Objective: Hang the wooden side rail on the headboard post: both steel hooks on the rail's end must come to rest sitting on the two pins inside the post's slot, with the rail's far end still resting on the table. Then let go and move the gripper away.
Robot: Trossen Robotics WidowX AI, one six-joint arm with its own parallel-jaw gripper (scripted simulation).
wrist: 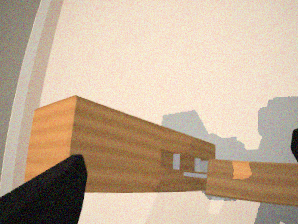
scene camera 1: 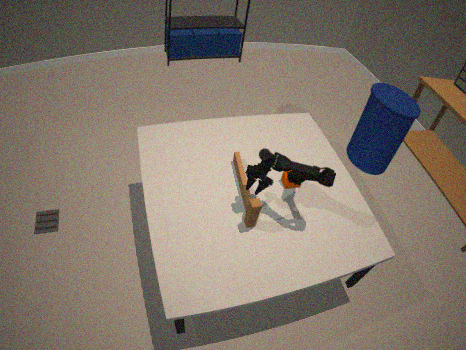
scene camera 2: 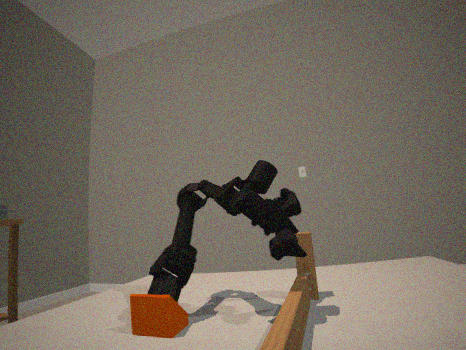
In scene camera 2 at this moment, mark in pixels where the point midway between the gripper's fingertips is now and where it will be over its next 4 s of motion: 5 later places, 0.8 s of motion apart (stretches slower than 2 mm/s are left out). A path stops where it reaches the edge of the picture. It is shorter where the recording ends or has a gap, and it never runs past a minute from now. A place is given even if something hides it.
My gripper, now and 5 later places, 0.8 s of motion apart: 301, 243; 295, 251; 325, 258; 297, 267; 300, 286; 302, 303
